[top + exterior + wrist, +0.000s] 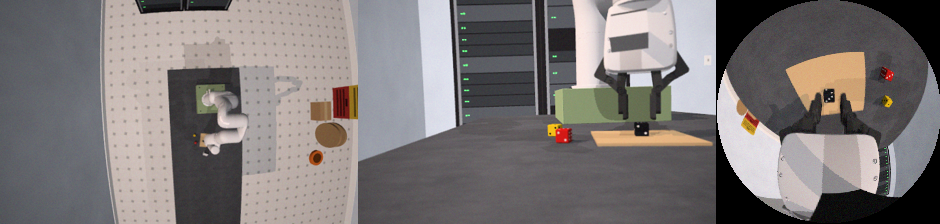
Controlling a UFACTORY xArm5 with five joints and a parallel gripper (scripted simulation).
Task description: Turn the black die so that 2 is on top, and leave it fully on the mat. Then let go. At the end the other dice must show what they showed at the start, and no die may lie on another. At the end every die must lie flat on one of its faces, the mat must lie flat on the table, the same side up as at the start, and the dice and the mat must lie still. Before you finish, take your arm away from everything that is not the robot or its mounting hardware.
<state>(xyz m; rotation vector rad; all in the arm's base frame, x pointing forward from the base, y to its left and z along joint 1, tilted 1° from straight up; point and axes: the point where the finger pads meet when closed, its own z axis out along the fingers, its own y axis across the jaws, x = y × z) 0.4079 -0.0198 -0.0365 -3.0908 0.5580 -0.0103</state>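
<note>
Now: the black die 4 cm below my hand. From my hand the other things lie so: tan mat 5 cm below; then red die 12 cm to the right, 4 cm below, 1 cm ahead; then yellow die 12 cm to the right, 6 cm behind, 4 cm below.
</note>
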